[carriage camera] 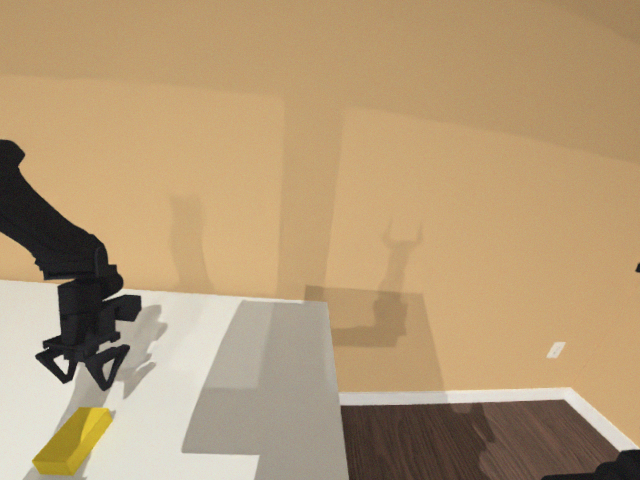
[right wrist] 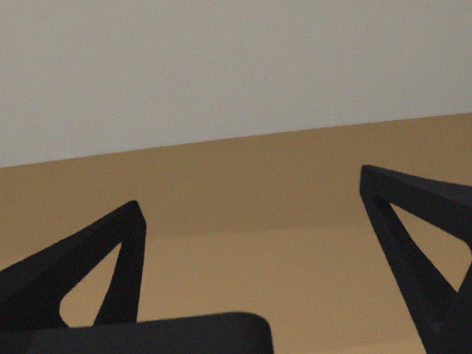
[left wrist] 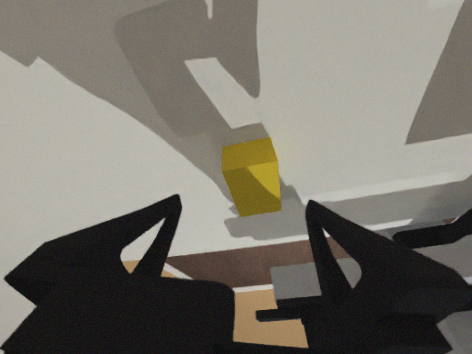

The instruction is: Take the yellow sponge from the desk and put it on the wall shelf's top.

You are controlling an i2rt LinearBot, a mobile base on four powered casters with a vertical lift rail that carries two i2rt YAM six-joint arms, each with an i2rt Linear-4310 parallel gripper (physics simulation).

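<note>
The yellow sponge lies flat on the white desk, near its front edge. My left gripper is open and empty, pointing down above the desk. In the carriage view it is farther back than the sponge and higher; in the left wrist view the sponge shows between and beyond the fingertips, not touching them. My right gripper is open and empty, away from the desk. The wall shelf does not show in these views.
The tan wall stands behind the desk. The desk's right edge runs beside a dark wood floor. A white outlet plate is low on the wall at the right. Shadows of the arms fall across desk and wall.
</note>
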